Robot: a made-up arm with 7 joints.
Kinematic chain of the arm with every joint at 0, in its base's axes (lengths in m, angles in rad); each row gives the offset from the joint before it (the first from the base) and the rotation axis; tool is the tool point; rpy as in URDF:
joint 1: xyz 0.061 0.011 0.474 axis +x
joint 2: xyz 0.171 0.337 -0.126 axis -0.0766 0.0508 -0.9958
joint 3: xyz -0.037 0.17 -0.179 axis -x
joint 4: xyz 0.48 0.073 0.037 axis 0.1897 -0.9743 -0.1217
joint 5: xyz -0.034 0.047 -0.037 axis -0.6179 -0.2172 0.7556
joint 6: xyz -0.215 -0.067 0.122 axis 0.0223 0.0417 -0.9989
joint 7: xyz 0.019 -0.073 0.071 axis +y
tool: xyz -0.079 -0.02 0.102 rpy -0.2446 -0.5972 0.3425
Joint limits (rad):
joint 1: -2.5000..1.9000
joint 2: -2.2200..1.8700
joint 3: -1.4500..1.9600
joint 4: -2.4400..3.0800
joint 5: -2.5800..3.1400
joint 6: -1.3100..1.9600
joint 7: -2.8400..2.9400
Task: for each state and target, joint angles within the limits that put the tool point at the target. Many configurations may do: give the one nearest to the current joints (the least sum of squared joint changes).
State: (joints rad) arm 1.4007 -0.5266 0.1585 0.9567 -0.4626 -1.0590 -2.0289
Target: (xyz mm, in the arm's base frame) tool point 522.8 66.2 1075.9
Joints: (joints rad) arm 1.9000 0.0626 -0.1871 0.1104 -0.4200 -1.3100 -2.4950
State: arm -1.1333 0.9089 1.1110 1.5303 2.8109 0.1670 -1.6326
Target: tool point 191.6 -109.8 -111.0
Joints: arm -0.3676 1.6464 1.0908 2.1553 3.1400 -0.0623 -1.0673
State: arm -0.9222 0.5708 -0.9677 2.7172 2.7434 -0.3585 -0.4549
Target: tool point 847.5 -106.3 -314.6
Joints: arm -1.1740 0.3992 -0.7751 2.6398 2.7059 -0.2953 -0.4649
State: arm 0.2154 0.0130 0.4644 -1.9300 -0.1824 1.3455 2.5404
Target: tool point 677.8 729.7 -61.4
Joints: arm -0.6434 -0.3260 0.6611 -1.7387 -0.2622 1.2860 2.6736
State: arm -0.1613 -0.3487 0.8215 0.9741 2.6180 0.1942 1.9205
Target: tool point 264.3 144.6 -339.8
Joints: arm -0.7533 -0.4239 0.9752 1.0508 2.6863 0.2139 1.7840
